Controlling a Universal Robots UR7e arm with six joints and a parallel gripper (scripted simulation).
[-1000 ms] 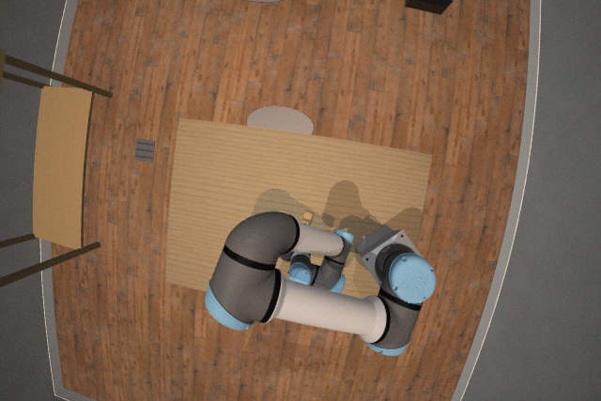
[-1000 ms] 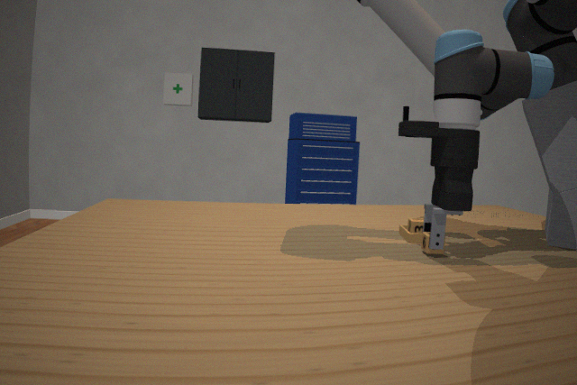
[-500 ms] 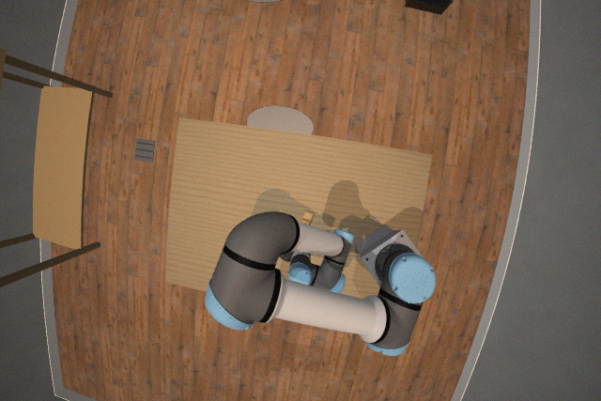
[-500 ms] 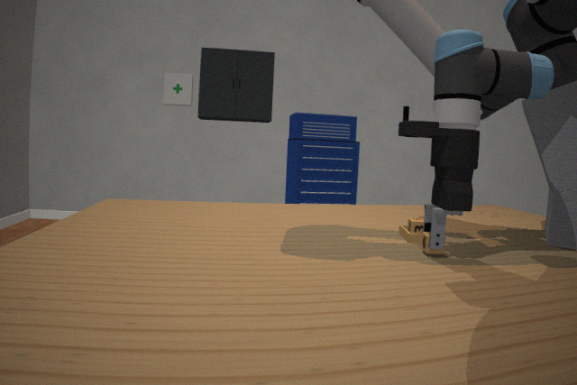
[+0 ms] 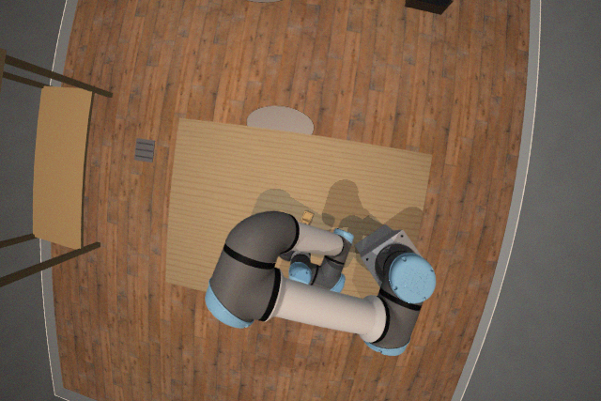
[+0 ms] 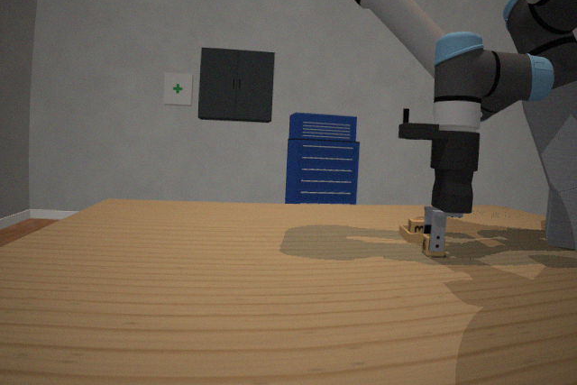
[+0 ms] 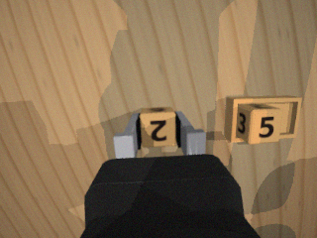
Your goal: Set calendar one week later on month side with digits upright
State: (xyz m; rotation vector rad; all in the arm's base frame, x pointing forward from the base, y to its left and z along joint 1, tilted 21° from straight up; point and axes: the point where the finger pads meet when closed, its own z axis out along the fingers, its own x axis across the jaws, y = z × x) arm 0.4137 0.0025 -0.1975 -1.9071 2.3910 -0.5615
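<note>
The wooden date cube is 1 cm below my hand. Also, from my hand: wooden calendar tray: 10 cm to the right, 3 cm behind, 2 cm below.
</note>
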